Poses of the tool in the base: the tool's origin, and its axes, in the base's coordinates. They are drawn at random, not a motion.
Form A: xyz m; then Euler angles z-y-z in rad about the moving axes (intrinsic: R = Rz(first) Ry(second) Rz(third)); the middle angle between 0 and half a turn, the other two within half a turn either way.
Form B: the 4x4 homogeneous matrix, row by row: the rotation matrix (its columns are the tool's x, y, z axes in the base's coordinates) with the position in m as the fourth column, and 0 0 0 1 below. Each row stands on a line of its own. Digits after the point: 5 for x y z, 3 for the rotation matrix.
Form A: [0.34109 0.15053 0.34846 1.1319 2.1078 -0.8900]
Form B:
0.567 -0.739 0.365 0.34109
-0.622 -0.092 0.778 0.15053
-0.541 -0.668 -0.512 0.34846
0 0 0 1

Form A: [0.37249 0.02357 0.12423 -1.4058 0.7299 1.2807]
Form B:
0.980 0.165 0.110 0.37249
-0.053 0.751 -0.658 0.02357
-0.191 0.639 0.745 0.12423
0 0 0 1

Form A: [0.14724 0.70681 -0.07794 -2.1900 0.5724 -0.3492]
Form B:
-0.737 0.598 -0.314 0.14724
-0.445 -0.780 -0.441 0.70681
-0.509 -0.185 0.841 -0.07794
0 0 0 1

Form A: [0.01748 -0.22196 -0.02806 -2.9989 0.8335 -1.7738]
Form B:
-0.005 -0.680 -0.733 0.01748
0.989 0.106 -0.105 -0.22196
0.149 -0.725 0.672 -0.02806
0 0 0 1

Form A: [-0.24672 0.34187 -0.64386 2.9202 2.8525 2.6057]
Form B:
-0.916 -0.289 -0.278 -0.24672
-0.317 0.946 0.063 0.34187
0.245 0.146 -0.959 -0.64386
0 0 0 1

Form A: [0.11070 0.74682 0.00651 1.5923 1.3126 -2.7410]
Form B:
0.395 0.918 -0.021 0.11070
-0.227 0.119 0.967 0.74682
0.890 -0.377 0.255 0.00651
0 0 0 1

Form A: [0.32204 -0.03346 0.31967 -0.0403 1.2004 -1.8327]
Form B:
-0.133 0.339 0.931 0.32204
-0.961 -0.273 -0.038 -0.03346
0.241 -0.900 0.362 0.31967
0 0 0 1

